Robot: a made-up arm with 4 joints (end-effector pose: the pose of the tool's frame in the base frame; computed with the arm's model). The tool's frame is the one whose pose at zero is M.
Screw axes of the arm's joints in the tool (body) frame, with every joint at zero. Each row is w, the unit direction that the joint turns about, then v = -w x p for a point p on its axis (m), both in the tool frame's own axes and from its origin. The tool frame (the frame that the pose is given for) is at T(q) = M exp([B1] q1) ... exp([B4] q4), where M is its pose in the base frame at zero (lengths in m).
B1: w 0 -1 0 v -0.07 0 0.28
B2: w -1 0 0 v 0 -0.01 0.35
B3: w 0 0 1 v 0.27 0.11 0
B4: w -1 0 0 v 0 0.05 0.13
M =
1 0 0 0.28
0 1 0 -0.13
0 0 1 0.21
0 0 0 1
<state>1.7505 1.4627 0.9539 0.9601</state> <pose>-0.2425 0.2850 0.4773 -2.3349 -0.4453 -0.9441</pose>
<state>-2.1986 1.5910 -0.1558 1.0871</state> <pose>0.1174 0.3034 -0.2596 -1.4830 0.5699 2.4242</pose>
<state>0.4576 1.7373 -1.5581 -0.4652</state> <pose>-0.2212 0.1795 0.3466 -0.8529 -1.8589 -1.0185</pose>
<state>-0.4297 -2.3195 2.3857 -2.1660</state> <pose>0.2610 0.3127 0.3149 -1.3344 0.3299 -2.3471</pose>
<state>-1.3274 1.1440 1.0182 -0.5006</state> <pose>0.2749 0.0937 -0.2702 -0.0328 1.9729 1.0750</pose>
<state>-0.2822 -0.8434 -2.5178 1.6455</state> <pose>0.0505 0.1183 0.1929 -0.4633 2.6741 -0.8181</pose>
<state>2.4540 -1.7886 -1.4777 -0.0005</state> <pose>0.1493 0.2762 0.1822 1.3434 -0.5875 0.9101</pose>
